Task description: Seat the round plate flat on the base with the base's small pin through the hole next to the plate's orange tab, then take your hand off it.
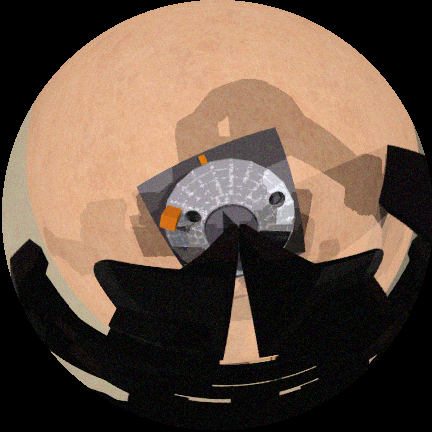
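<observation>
The round plate, light grey with a cracked pattern, lies over the dark square base. Its orange tab is at the left, with a dark round hole just right of it. No pin can be made out in that hole, and I cannot tell whether the plate sits fully flat. Another hole is at the plate's right. Dark base shows through the large central opening. My gripper is shut and empty, its tips in front of the central opening; the fingers hide the plate's near part.
A small orange mark is on the base near its far edge, outside the plate's rim. The base lies on a tan table top, with the arm's shadows around it. A black part shows at the right edge.
</observation>
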